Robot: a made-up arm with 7 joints.
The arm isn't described. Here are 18 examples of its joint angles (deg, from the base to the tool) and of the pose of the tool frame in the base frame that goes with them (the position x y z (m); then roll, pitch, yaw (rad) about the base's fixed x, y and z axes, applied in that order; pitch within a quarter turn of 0, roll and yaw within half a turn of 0).
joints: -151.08 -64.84 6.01 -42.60 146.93 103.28 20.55
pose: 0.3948 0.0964 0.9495 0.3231 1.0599 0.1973
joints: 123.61 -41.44 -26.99 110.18 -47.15 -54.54 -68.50
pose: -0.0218 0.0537 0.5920 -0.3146 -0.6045 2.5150
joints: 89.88 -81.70 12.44 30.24 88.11 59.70 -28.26
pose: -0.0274 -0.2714 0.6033 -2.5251 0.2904 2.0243
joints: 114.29 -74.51 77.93 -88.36 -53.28 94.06 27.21
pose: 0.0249 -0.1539 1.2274 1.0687 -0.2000 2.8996
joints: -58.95 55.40 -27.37 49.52 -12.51 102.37 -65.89
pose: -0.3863 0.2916 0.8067 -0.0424 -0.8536 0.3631
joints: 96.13 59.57 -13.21 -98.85 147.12 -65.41 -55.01
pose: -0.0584 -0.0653 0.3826 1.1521 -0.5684 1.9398
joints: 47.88 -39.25 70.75 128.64 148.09 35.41 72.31
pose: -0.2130 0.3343 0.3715 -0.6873 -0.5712 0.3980
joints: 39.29 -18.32 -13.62 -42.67 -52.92 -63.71 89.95
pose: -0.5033 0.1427 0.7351 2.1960 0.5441 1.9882
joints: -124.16 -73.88 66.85 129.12 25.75 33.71 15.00
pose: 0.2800 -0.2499 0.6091 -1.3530 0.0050 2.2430
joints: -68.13 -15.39 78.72 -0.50 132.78 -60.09 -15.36
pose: -0.2665 0.1099 0.6469 -1.7193 -0.6907 -1.2428
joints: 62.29 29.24 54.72 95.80 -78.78 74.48 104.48
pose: 0.3689 -0.2029 0.2784 -1.6904 0.9776 3.0582
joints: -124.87 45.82 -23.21 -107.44 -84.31 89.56 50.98
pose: -0.1064 -0.0067 0.1831 -1.8021 -0.2736 2.9818
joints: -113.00 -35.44 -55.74 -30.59 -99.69 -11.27 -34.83
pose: 0.2264 0.0495 0.5330 -0.6724 -0.7770 2.8103
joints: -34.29 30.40 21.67 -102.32 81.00 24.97 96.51
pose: 0.1973 0.3090 0.3723 -0.1651 -0.6252 -0.3661
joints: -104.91 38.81 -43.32 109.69 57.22 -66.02 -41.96
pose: -0.1727 0.2237 0.8177 -2.4712 0.4683 2.7134
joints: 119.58 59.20 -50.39 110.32 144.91 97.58 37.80
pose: -0.0456 -0.1006 0.8855 0.2201 0.3617 2.2580
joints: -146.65 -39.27 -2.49 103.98 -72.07 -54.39 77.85
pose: -0.0315 0.2085 0.4341 -0.0433 1.2910 -0.8633
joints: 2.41 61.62 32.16 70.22 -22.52 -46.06 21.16
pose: -0.3330 -0.4542 0.7433 2.7514 1.0712 -2.6157
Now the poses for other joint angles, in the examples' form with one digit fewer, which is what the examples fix.
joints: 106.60 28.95 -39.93 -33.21 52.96 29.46 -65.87
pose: 0.086 -0.320 0.490 1.922 -0.529 0.296
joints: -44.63 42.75 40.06 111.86 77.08 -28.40 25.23
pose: -0.248 -0.407 0.631 2.181 -0.804 1.911
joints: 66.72 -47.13 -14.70 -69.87 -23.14 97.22 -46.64
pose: -0.409 0.035 1.067 1.265 -0.843 -0.975
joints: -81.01 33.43 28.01 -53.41 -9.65 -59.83 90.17
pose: 0.202 0.273 0.645 2.056 0.399 -0.228
